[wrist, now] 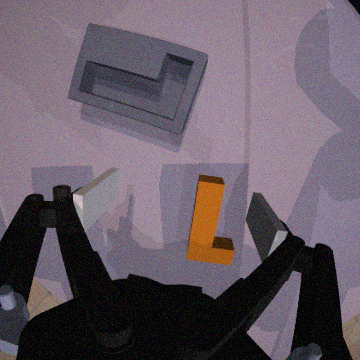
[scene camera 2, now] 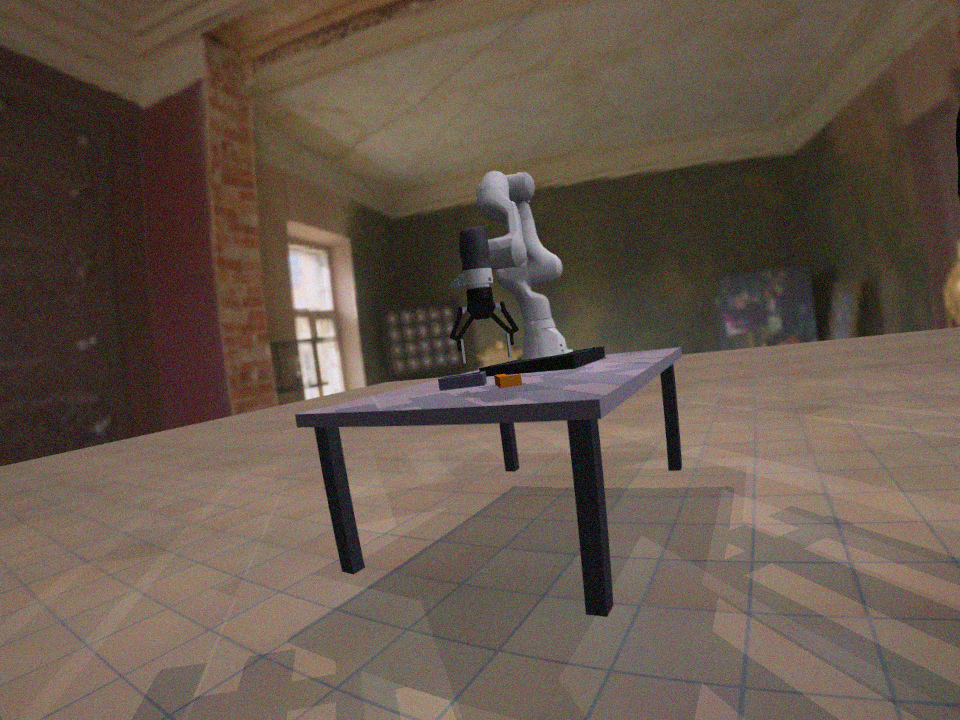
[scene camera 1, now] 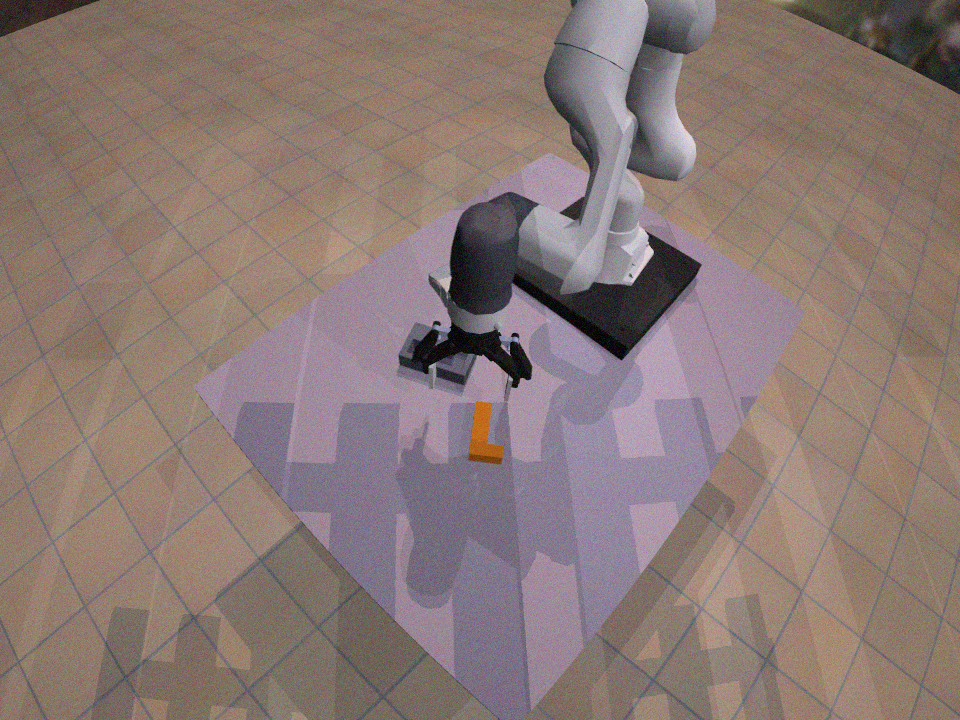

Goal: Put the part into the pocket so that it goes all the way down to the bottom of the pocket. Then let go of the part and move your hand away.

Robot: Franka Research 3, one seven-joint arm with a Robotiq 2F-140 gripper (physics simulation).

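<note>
The part is an orange L-shaped block (scene camera 1: 481,424) (scene camera 2: 508,380) (wrist: 204,220) lying flat on the table, outside the pocket. In the wrist view its long arm runs up and down and its short foot points right at the lower end. A grey block (scene camera 1: 416,337) (scene camera 2: 459,382) (wrist: 125,49) has an L-shaped pocket, empty, seen at the upper left of the wrist view. My gripper (scene camera 1: 469,385) (scene camera 2: 486,354) (wrist: 182,194) is open and empty, its fingers pointing down above the table. In the wrist view the part shows between the two fingers, nearer the right one, below them.
The table (scene camera 1: 348,341) (scene camera 2: 434,416) carries both blocks. The arm's black base plate (scene camera 1: 655,290) (scene camera 2: 585,357) stands on it, behind the blocks in the second scene view. In the first scene view one finger partly overlaps the grey block. Shadows cross the table top.
</note>
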